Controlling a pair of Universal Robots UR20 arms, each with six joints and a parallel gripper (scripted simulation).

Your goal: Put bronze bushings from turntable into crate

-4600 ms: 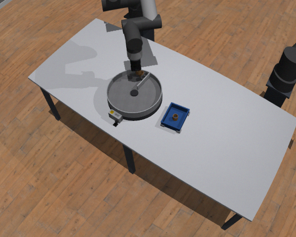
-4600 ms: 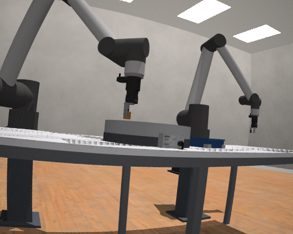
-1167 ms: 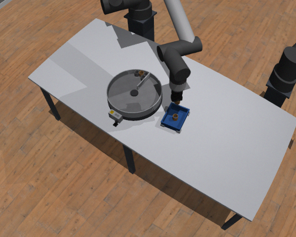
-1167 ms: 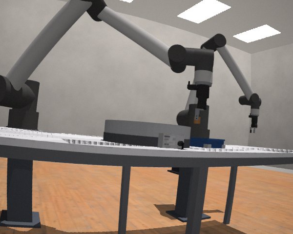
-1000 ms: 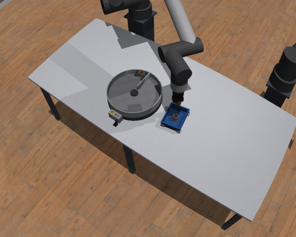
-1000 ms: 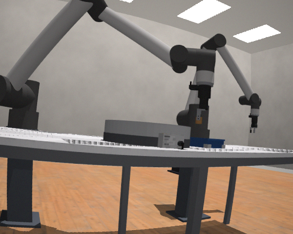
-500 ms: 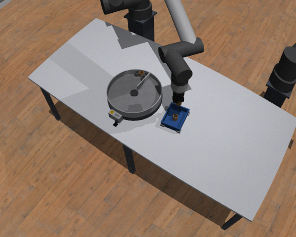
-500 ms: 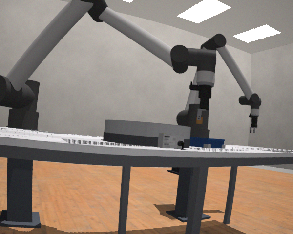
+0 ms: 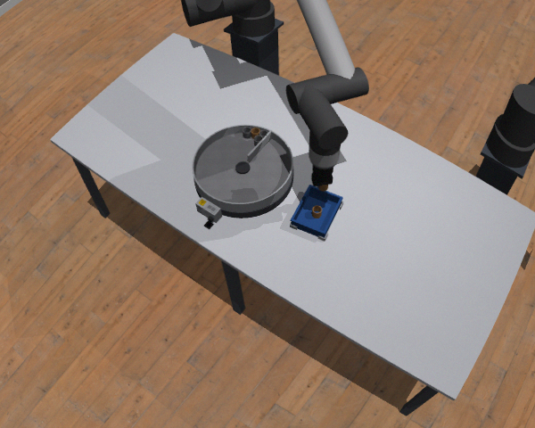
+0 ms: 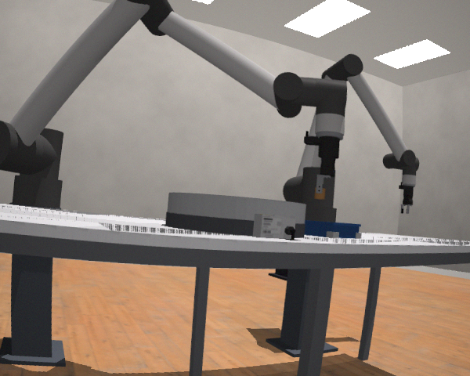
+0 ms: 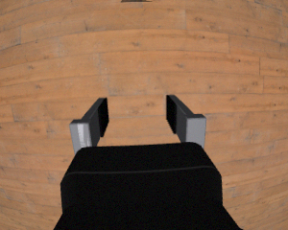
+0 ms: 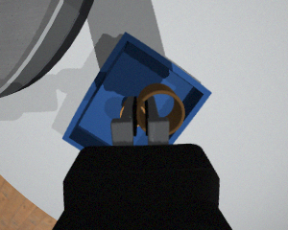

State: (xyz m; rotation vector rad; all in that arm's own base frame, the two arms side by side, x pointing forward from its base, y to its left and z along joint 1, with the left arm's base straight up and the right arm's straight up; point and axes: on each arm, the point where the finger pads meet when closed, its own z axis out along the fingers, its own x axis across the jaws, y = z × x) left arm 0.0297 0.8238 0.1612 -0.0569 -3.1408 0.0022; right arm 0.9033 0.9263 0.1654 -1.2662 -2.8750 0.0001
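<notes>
Now: the blue crate 40 mm ahead of my right hand, 20 mm to the left of it and 140 mm below it.
</notes>
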